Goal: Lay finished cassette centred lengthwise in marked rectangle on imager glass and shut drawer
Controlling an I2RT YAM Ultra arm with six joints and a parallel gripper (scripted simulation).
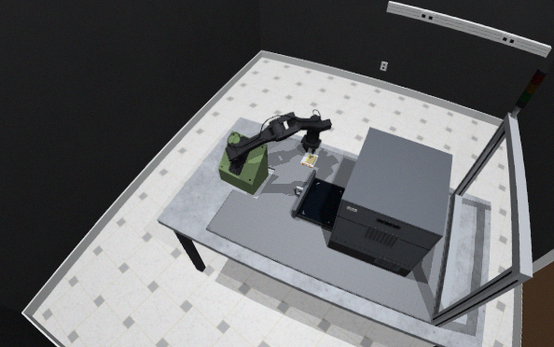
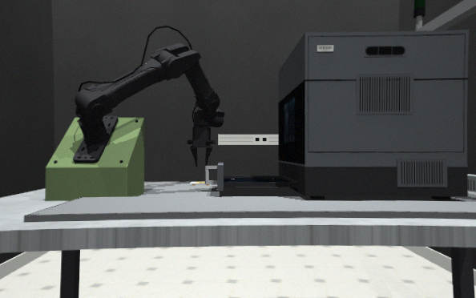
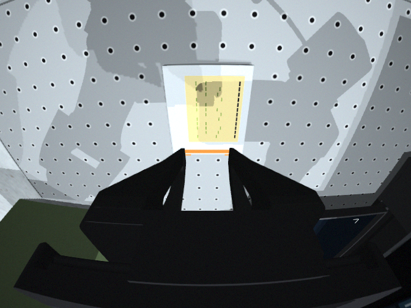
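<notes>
Right now my hand is 70 mm above the cassette. Also, from my hand: imager drawer (240 mm to the right, 210 mm ahead, 20 mm below).
</notes>
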